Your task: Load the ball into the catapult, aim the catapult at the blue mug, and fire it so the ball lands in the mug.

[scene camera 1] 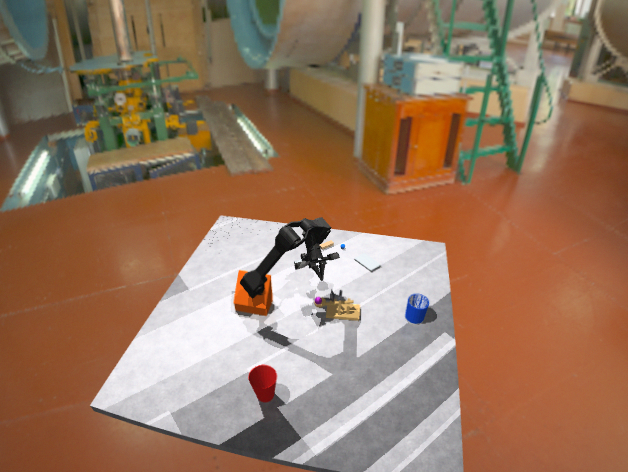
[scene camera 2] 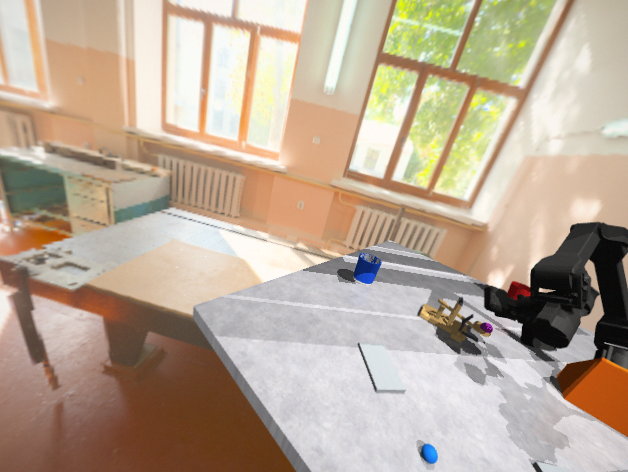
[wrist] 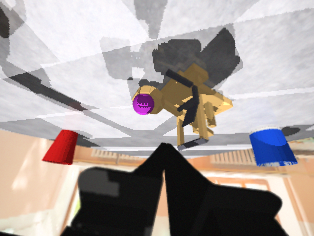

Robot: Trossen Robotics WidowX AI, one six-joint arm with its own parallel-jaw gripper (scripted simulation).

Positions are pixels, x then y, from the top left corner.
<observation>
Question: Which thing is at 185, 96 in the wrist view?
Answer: A wooden catapult.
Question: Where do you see a blue mug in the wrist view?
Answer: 270, 147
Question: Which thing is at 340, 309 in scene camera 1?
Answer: A wooden catapult.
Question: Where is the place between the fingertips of my gripper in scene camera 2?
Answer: At 495, 314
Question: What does my gripper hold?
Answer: Nothing.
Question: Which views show the wooden catapult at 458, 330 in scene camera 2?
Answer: Scene camera 1, scene camera 2 and the wrist view: all of them.
</observation>
